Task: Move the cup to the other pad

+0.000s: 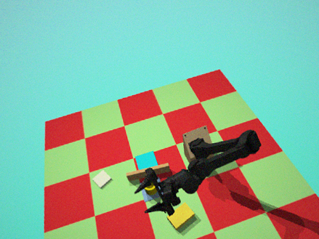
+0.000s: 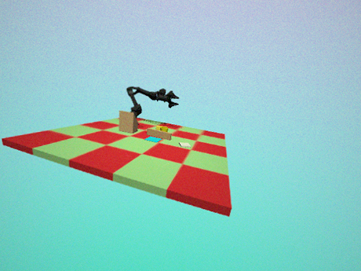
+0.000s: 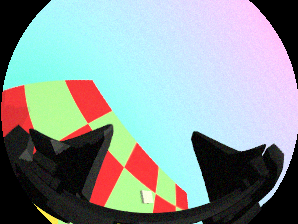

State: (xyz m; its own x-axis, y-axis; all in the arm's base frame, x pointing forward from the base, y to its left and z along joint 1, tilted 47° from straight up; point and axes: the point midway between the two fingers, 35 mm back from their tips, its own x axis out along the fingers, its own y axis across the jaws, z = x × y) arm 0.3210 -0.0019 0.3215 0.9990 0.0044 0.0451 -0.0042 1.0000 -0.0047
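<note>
My gripper tip is now 8 cm past the yellow cup, 18 cm to the left of it and 28 cm above it. The rest, counted from my gripper tip: light blue pad: 8 cm behind, 19 cm to the right, 32 cm below; wooden bar: 10 cm behind, 27 cm to the right, 29 cm below; yellow block: 15 cm behind, 1 cm to the left, 30 cm below.
</note>
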